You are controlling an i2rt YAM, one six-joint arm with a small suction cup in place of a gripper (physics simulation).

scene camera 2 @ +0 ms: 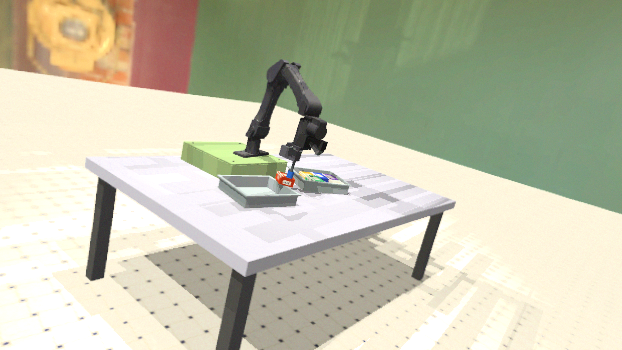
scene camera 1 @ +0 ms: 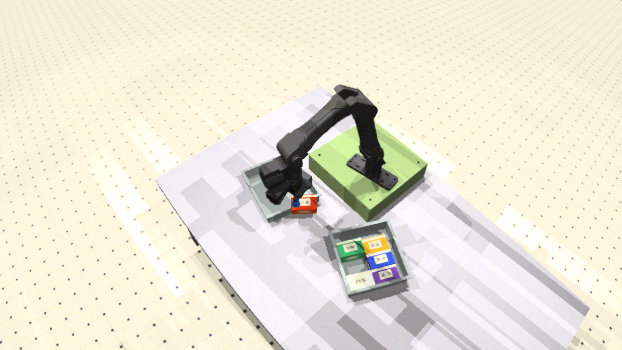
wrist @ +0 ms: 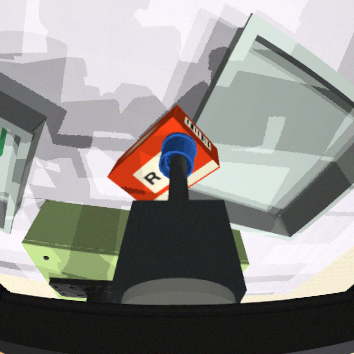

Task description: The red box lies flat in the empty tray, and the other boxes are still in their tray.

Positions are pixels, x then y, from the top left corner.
Labels:
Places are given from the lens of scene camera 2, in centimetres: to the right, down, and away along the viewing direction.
grey tray (scene camera 2: pixel 250 191): -24, 7, 164
grey tray (scene camera 2: pixel 306 185): -2, 5, 183

